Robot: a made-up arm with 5 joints.
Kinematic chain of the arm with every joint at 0, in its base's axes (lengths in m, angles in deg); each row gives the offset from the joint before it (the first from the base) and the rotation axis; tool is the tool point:
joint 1: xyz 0 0 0.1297 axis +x
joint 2: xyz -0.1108 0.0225 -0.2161 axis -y
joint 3: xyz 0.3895 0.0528 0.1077 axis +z
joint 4: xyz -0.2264 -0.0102 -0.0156 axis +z
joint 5: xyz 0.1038 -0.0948 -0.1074 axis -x
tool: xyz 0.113 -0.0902 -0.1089
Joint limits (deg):
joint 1: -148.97..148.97
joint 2: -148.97..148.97
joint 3: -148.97..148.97
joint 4: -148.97..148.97
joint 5: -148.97..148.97
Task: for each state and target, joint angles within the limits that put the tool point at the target. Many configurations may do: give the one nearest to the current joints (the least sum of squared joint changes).
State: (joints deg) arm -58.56 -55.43 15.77 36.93 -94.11
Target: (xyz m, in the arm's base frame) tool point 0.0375 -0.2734 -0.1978
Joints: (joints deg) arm -63.58 -33.61 30.23 44.27 -109.83
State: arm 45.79 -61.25 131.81 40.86 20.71
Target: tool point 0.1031 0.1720 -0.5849
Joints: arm -0.86 -57.97 115.93 12.73 22.40
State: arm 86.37 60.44 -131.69 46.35 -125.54
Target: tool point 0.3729 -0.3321 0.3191
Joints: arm 90.61 50.56 -127.24 97.13 -125.07
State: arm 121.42 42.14 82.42 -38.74 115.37
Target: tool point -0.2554 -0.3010 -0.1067
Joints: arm 117.60 92.25 79.07 -29.69 125.30
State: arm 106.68 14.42 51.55 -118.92 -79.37
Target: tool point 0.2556 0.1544 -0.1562
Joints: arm 96.51 32.05 52.30 -116.04 -85.46
